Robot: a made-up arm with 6 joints.
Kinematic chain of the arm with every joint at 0, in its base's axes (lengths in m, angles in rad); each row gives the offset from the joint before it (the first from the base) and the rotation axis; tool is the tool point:
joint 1: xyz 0 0 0.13 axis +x
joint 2: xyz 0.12 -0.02 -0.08 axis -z
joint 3: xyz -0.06 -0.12 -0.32 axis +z
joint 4: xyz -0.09 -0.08 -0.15 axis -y
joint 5: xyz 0 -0.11 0.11 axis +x
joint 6: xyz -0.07 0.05 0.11 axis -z
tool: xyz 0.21 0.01 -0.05
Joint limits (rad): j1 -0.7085..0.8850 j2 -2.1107..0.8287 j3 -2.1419..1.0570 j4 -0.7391..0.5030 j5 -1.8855..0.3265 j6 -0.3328..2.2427
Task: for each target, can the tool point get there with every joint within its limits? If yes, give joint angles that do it. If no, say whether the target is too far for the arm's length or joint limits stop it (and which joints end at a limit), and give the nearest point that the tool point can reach.
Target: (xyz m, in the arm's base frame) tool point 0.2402 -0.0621 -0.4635
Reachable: yes | joints 0.2235 -0.3045 0.6016 -0.4094 -1.6630 -0.0015
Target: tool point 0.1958 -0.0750 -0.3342
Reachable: yes | joints 0.6751 0.1322 0.6853 -0.4749 -0.7249 1.3514
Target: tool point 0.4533 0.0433 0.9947
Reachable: no: joint limits stop it (at a limit: joint 1, joint 2, joint 3, joint 6) | nearest point 0.3715 0.3685 0.1687 | short by 0.891 m
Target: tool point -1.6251 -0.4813 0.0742
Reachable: no: too far | nearest point -0.4632 -0.4129 -0.1468 | short by 1.185 m
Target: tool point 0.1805 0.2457 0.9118
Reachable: no: joint limits stop it (at a limit: joint 1, joint 2, joint 3, joint 4) | nearest point 0.3068 0.3964 0.1748 | short by 0.763 m
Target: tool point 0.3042 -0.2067 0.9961
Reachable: no: joint limits stop it (at a limit: joint 1, joint 6) | nearest point 0.2268 -0.4883 0.2152 | short by 0.834 m
